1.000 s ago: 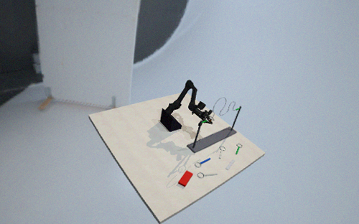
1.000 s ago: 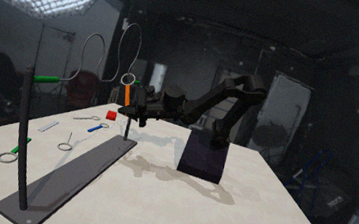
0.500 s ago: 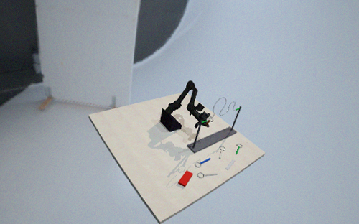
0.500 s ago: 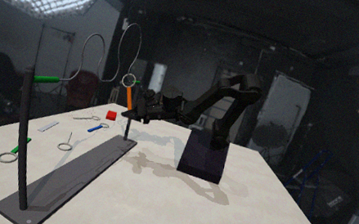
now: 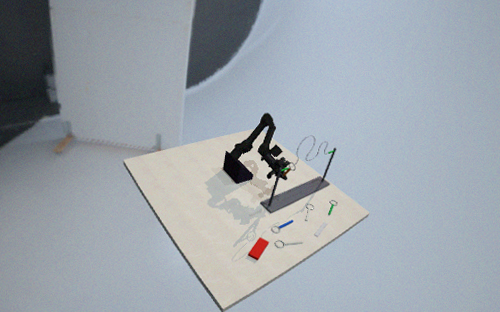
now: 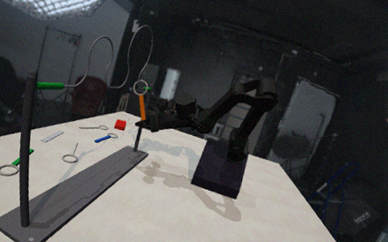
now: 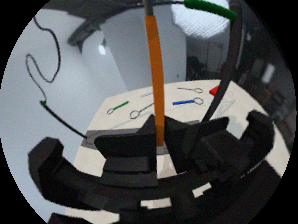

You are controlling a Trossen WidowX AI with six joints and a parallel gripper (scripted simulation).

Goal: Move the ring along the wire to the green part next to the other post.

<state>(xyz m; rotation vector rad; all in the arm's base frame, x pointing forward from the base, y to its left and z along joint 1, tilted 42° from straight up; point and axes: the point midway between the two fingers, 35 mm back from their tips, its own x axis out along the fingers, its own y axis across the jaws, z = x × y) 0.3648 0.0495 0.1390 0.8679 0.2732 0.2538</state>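
Now: gripper tip 9 cm below the orange-handled ring, 1 cm to the left of it and 1 cm short of it. Round my gripper tip: grey bar: 35 cm ahead, 17 cm below, 3 cm to the left; green-handled ring: 28 cm to the left, 26 cm ahead, 17 cm below; blue-handled ring: 20 cm ahead, 19 cm to the right, 17 cm below.
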